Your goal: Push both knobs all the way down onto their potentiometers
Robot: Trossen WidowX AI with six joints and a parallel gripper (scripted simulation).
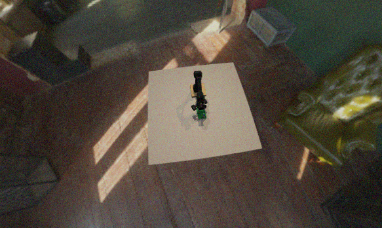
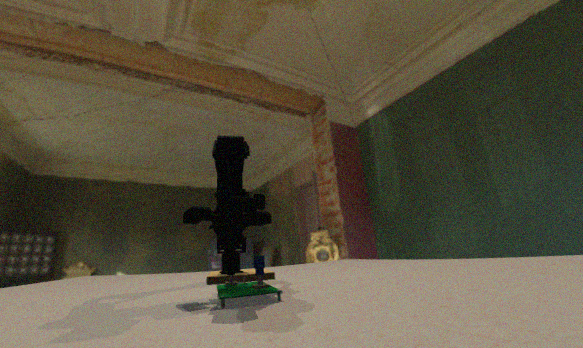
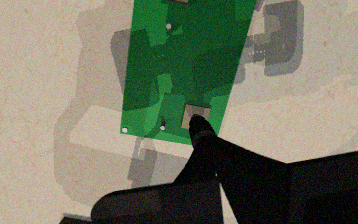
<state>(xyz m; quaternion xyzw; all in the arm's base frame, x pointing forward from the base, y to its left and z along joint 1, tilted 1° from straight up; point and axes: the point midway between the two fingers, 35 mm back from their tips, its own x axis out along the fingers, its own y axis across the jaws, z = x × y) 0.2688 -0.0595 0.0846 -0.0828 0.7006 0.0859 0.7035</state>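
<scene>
Now: the black knob 20 mm below my gripper tip. The rest, counted from my gripper tip: blue knob 110 mm ahead, 30 mm to the left, 10 mm below; potentiometer 110 mm ahead, 30 mm to the left, 30 mm below.
</scene>
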